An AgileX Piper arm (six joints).
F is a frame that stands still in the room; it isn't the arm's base.
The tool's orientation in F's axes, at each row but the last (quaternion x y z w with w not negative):
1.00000, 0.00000, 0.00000, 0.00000
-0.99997, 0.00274, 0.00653, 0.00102
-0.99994, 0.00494, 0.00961, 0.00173
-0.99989, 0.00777, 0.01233, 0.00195
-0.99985, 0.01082, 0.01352, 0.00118
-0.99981, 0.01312, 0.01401, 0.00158
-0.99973, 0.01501, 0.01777, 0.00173
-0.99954, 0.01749, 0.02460, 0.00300
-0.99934, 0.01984, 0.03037, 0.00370
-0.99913, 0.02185, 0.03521, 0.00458
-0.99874, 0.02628, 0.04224, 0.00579
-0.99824, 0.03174, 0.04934, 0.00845
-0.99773, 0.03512, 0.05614, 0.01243
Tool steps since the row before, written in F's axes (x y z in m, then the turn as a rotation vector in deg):
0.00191, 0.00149, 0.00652, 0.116, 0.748, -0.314
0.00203, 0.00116, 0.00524, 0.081, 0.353, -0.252
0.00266, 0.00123, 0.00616, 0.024, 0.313, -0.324
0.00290, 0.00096, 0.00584, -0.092, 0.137, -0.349
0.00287, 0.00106, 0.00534, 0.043, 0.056, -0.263
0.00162, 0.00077, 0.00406, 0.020, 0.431, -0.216
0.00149, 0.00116, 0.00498, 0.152, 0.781, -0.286
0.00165, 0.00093, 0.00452, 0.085, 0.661, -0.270
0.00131, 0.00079, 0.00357, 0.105, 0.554, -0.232
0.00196, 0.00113, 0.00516, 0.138, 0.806, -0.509
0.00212, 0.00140, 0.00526, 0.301, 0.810, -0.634
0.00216, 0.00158, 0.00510, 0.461, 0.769, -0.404
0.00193, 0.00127, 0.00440, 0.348, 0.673, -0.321
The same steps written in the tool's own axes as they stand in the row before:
0.00191, -0.00149, -0.00652, 0.116, -0.748, 0.314
0.00195, -0.00118, -0.00526, 0.082, -0.353, 0.252
0.00253, -0.00128, -0.00621, 0.027, -0.312, 0.325
0.00274, -0.00103, -0.00591, -0.085, -0.134, 0.352
0.00270, -0.00113, -0.00541, 0.049, -0.056, 0.262
0.00148, -0.00082, -0.00410, 0.015, -0.431, 0.217
0.00128, -0.00122, -0.00503, 0.139, -0.784, 0.284
0.00139, -0.00101, -0.00459, 0.075, -0.662, 0.270
0.00106, -0.00086, -0.00364, 0.097, -0.556, 0.230
0.00154, -0.00125, -0.00527, 0.139, -0.807, 0.507
0.00159, -0.00156, -0.00540, 0.311, -0.819, 0.618
0.00154, -0.00179, -0.00525, 0.450, -0.791, 0.372
0.00133, -0.00150, -0.00455, 0.335, -0.689, 0.300

